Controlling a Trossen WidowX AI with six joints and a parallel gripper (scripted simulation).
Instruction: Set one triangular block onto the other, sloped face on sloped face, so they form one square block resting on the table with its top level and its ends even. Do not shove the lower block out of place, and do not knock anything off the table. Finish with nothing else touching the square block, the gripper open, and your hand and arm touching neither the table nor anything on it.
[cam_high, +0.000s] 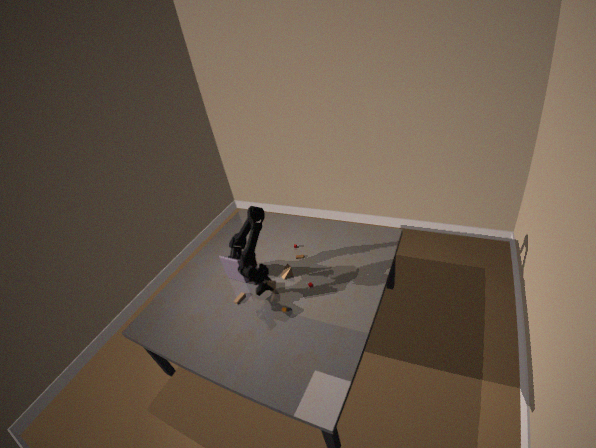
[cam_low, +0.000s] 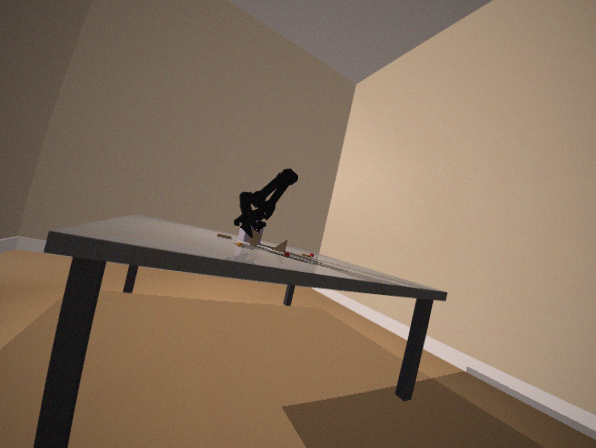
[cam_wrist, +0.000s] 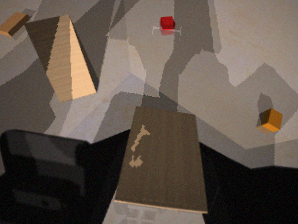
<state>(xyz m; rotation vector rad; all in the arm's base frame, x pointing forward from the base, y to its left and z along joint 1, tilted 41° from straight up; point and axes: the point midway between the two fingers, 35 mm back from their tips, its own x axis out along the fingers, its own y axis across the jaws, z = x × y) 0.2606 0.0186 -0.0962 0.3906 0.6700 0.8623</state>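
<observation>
My gripper tip is now 1 cm past the triangular block, 1 cm to the left of it and 1 cm below it. Round my gripper tip: flat tan piece 16 cm behind, 13 cm to the right, 3 cm below; red block 17 cm ahead, 12 cm to the left, 3 cm below; orange block 12 cm ahead, 9 cm to the right, 3 cm below.
</observation>
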